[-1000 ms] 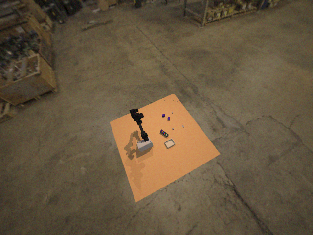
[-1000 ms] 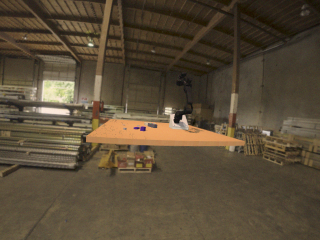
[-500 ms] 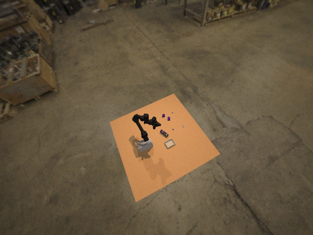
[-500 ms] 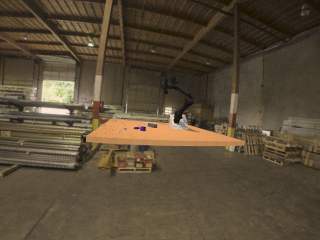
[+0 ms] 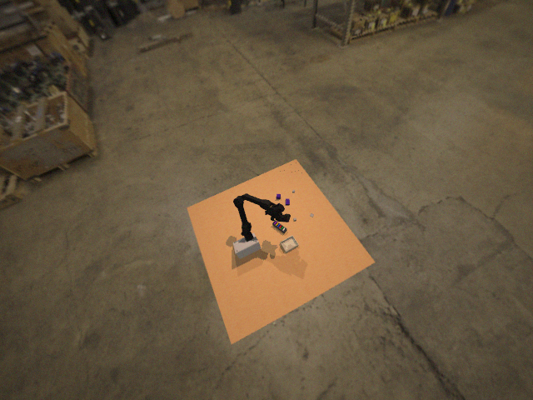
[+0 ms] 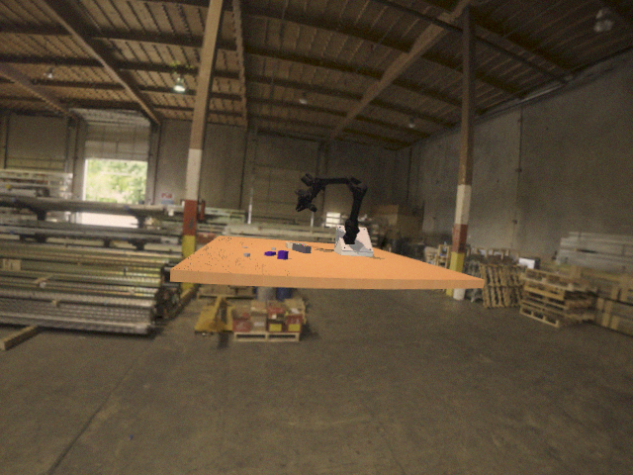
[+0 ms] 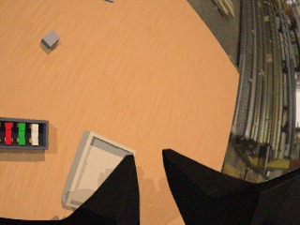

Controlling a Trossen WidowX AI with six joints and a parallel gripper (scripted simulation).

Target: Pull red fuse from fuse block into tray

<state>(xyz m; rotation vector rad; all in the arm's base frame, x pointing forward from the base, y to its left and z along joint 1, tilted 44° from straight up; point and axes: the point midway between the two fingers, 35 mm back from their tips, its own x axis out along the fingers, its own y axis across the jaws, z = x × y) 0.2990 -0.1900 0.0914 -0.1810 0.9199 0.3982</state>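
The red fuse is 22 cm below my gripper tip, 6 cm to the left of it and 3 cm behind it. Round my gripper tip: tray 24 cm below, 11 cm to the right, 4 cm behind.
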